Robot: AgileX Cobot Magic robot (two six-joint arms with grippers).
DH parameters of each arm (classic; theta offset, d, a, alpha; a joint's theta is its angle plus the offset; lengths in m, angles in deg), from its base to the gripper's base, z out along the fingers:
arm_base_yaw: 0 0.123 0 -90
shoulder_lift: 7.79 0 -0.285 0
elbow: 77.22 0 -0.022 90
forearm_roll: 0 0.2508 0 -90
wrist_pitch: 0 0 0.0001 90
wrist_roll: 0 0.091 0 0
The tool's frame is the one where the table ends.
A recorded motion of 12 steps. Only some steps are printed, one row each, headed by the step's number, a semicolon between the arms.
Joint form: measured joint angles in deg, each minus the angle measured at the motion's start. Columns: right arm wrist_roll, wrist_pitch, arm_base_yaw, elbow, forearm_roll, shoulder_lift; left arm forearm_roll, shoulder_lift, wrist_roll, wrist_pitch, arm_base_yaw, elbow.
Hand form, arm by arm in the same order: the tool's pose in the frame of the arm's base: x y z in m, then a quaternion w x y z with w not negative. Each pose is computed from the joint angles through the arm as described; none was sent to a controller.
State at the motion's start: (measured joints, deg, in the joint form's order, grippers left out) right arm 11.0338 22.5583 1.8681 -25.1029 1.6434 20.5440; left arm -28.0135 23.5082 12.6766 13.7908 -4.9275 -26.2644
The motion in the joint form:
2: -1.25 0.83 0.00 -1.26 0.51 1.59; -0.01 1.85 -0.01 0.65 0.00 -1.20
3: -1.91 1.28 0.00 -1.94 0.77 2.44; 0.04 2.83 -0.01 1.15 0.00 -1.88
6: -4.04 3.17 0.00 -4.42 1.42 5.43; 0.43 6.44 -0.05 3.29 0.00 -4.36
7: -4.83 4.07 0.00 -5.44 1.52 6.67; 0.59 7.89 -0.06 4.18 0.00 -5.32
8: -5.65 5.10 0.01 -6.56 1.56 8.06; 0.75 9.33 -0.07 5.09 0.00 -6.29
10: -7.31 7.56 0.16 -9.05 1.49 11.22; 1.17 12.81 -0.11 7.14 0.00 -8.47
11: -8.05 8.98 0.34 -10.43 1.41 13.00; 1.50 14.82 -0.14 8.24 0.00 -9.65
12: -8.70 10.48 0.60 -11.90 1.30 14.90; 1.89 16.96 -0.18 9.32 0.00 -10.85
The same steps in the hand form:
2: 0.0851 0.0041 0.3047 0.60954 0.06344 0.78628 0.07876; 0.0962 -0.0190 0.3226 0.65276 -0.02317 0.74086 -0.15648
3: 0.0872 0.0044 0.3067 0.60551 0.06016 0.78983 0.07684; 0.0989 -0.0196 0.3242 0.64774 -0.02190 0.74525 -0.15671
6: 0.0946 0.0052 0.3135 0.58968 0.04846 0.80319 0.06940; 0.1094 -0.0219 0.3290 0.62696 -0.01578 0.76295 -0.15676
7: 0.0978 0.0054 0.3159 0.58220 0.04340 0.80923 0.06562; 0.1138 -0.0228 0.3305 0.61804 -0.01326 0.77025 -0.15674
8: 0.1014 0.0057 0.3184 0.57341 0.03773 0.81610 0.06131; 0.1182 -0.0238 0.3320 0.60902 -0.01070 0.77744 -0.15677
10: 0.1099 0.0064 0.3233 0.55170 0.02441 0.83205 0.05227; 0.1292 -0.0259 0.3342 0.58671 -0.00508 0.79456 -0.15630
11: 0.1148 0.0070 0.3257 0.53871 0.01726 0.84092 0.04845; 0.1358 -0.0270 0.3349 0.57365 -0.00180 0.80425 -0.15526
12: 0.1202 0.0077 0.3281 0.52468 0.00994 0.85004 0.04526; 0.1430 -0.0282 0.3351 0.55979 0.00150 0.81425 -0.15373

